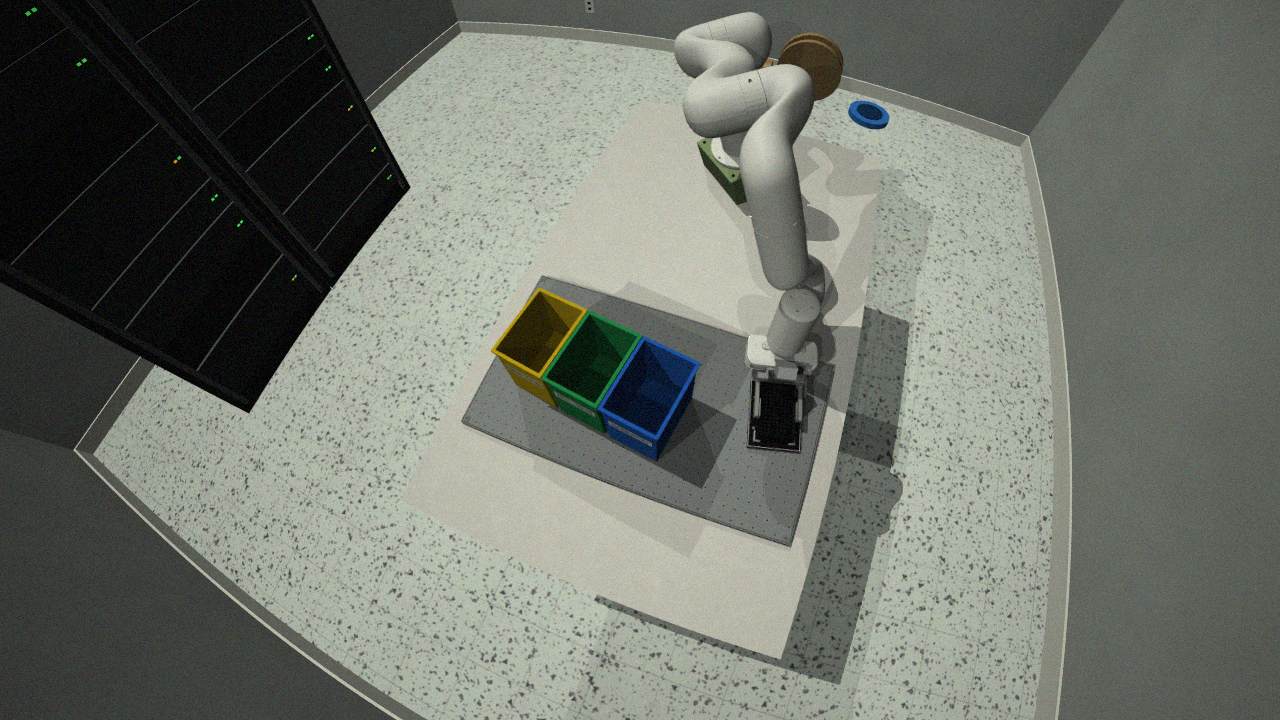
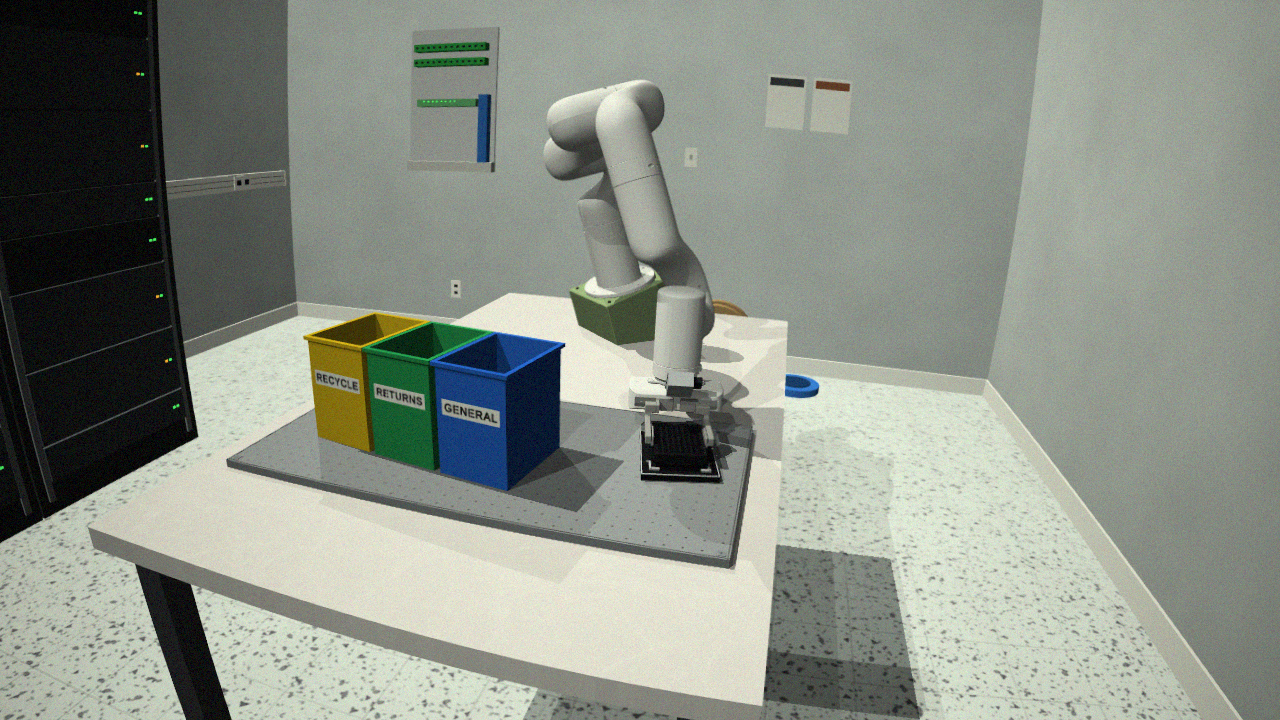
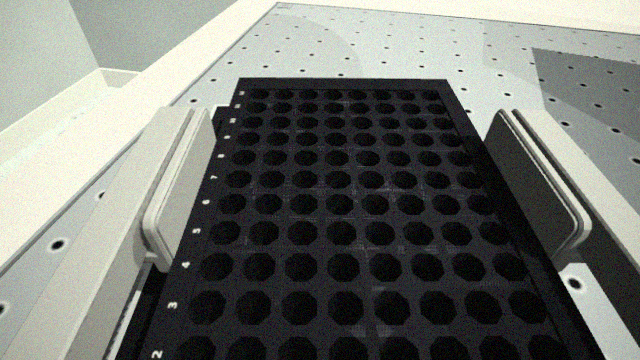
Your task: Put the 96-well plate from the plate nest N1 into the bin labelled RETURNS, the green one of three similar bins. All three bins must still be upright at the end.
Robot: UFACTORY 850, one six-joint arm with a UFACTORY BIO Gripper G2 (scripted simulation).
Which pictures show the blue general bin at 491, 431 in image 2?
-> Image 1 and image 2 only.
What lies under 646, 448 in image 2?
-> A black plate nest N1.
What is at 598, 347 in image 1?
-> A green returns bin.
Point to a black plate nest N1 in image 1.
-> At 768, 443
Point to a black 96-well plate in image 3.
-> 324, 199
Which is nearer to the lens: the black 96-well plate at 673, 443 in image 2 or the blue general bin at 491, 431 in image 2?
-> The blue general bin.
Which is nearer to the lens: the yellow recycle bin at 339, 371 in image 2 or the blue general bin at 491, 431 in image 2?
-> The blue general bin.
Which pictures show the black 96-well plate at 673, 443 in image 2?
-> Image 1, image 2 and image 3: all of them.
